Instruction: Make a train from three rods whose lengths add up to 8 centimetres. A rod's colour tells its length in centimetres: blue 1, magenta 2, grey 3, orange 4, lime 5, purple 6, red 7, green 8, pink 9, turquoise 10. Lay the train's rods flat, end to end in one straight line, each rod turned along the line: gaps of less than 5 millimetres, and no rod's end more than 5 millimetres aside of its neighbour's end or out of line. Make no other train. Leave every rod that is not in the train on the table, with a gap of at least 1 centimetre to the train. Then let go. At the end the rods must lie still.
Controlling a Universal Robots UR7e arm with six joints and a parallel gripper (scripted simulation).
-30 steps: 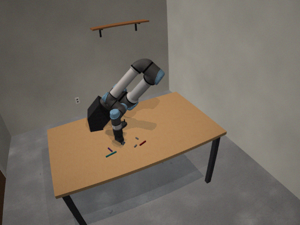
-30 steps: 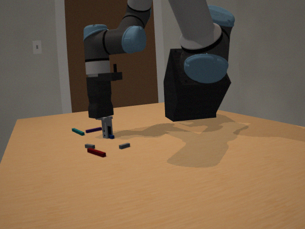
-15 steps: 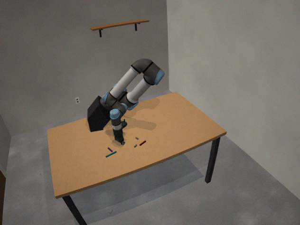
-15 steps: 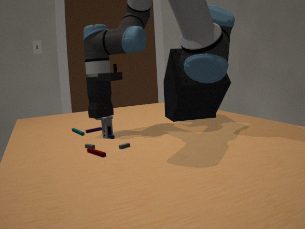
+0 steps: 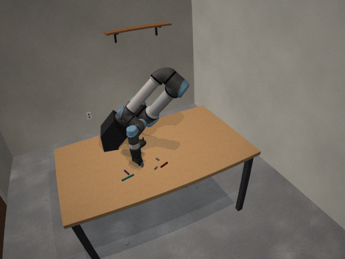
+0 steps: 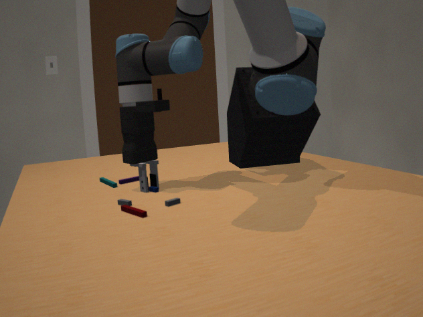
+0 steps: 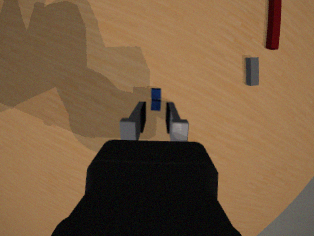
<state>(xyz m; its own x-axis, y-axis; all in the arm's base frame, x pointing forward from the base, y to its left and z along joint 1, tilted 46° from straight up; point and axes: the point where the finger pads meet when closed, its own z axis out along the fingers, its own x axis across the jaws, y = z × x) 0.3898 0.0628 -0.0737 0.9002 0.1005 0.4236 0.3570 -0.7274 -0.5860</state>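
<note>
Right now the purple rod is 12 cm to the right of my hand, 2 cm ahead of it and 1 cm below it. Round my hand: red rod (15 cm to the left, 8 cm ahead, 1 cm below); then turquoise rod (13 cm to the right, 7 cm ahead, 1 cm below).
</note>
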